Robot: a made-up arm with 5 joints. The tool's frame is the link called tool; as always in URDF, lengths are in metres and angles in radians. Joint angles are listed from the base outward. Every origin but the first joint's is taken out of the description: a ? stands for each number. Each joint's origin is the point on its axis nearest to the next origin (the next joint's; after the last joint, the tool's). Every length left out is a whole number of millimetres.
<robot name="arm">
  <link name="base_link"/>
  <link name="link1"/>
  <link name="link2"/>
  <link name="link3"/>
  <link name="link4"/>
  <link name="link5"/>
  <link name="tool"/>
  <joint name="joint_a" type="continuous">
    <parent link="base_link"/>
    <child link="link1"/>
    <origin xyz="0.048 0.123 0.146" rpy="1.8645 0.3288 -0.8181"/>
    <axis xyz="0 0 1"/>
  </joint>
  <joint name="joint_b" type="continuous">
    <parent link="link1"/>
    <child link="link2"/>
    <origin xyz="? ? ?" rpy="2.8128 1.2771 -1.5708"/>
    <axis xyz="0 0 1"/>
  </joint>
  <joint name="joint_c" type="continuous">
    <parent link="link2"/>
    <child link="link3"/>
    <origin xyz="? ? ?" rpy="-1.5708 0 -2.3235"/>
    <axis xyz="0 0 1"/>
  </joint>
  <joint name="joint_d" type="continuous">
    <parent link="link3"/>
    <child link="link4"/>
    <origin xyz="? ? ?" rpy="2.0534 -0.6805 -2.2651"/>
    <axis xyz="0 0 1"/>
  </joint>
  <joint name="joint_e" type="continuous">
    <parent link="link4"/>
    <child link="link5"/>
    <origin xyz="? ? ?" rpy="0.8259 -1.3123 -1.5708"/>
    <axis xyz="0 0 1"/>
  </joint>
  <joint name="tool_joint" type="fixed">
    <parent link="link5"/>
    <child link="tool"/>
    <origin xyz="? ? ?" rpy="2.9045 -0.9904 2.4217"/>
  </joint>
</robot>
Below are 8 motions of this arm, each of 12 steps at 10 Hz.
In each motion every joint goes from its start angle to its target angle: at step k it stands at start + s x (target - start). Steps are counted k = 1, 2, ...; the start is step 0. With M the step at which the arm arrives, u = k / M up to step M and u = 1 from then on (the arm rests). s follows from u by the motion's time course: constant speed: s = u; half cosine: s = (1 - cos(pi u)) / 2; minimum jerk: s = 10 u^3 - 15 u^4 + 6 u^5.
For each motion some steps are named. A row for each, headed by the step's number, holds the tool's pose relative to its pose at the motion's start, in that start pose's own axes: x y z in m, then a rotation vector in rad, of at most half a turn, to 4 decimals.
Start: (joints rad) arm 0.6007 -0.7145 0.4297 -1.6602 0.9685
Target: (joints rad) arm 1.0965 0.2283 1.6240 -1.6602 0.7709
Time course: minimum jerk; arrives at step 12
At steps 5, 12:
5: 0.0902 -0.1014 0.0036 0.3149 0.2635 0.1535
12: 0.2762 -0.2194 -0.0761 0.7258 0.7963 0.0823

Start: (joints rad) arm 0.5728 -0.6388 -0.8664 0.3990 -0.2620
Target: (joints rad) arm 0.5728 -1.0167 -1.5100 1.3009 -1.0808
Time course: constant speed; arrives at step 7
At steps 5, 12:
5: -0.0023 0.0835 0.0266 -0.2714 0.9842 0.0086
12: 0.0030 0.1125 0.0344 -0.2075 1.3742 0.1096

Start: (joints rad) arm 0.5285 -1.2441 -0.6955 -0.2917 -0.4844
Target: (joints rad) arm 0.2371 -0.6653 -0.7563 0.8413 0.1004
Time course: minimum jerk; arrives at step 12
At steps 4, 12:
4: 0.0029 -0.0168 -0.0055 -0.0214 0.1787 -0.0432
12: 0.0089 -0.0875 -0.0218 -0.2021 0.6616 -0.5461

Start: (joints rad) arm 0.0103 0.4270 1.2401 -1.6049 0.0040
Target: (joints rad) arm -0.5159 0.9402 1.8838 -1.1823 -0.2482
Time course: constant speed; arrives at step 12
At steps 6, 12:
6: 0.0048 -0.0450 -0.0745 0.4935 0.2936 -0.1675
12: -0.0103 -0.0369 -0.1818 1.0305 0.5813 -0.2178

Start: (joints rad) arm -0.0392 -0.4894 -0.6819 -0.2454 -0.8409
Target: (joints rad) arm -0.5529 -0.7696 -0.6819 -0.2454 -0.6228
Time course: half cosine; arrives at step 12
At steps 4, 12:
4: -0.0225 -0.0259 -0.0066 0.0591 0.0371 0.0949
12: -0.0644 -0.1155 -0.0260 0.1819 0.2153 0.3609

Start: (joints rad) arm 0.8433 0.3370 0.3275 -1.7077 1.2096
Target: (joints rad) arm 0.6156 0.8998 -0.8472 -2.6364 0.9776
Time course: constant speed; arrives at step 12
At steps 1, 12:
1: 0.0098 0.0181 -0.0093 -0.0680 0.0544 0.0792
12: 0.0055 0.1496 -0.1734 -0.4388 0.8988 1.1931

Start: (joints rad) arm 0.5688 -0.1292 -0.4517 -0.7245 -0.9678
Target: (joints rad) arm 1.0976 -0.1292 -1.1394 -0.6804 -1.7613
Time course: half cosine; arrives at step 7
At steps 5, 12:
5: 0.1640 0.1298 -0.0216 -0.9279 0.7578 0.2366
12: 0.2046 0.1456 -0.0463 -1.0547 0.9869 0.3468

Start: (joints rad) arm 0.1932 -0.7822 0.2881 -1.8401 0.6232
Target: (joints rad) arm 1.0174 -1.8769 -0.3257 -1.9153 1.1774
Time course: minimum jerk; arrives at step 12
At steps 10, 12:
10: -0.0457 -0.0518 -0.2617 -0.1365 -1.2599 -0.1171
12: -0.0396 -0.0554 -0.2705 -0.1181 -1.3068 -0.1256

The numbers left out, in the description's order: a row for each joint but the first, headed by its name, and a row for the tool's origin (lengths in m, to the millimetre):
joint_b: -0.136 -0.22 0
joint_c: -0.049 0.018 0
joint_d: 0.069 -0.142 0
joint_e: 0.003 -0.043 0
tool: -0.036 0.056 0

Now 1 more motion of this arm.
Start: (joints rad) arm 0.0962 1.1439 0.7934 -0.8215 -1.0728
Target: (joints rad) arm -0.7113 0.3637 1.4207 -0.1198 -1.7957
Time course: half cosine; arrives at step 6
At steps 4, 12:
4: 0.0104 0.1352 -0.0109 0.1980 -0.6181 0.0158
12: 0.0265 0.1878 0.0055 0.2176 -0.8893 0.0069

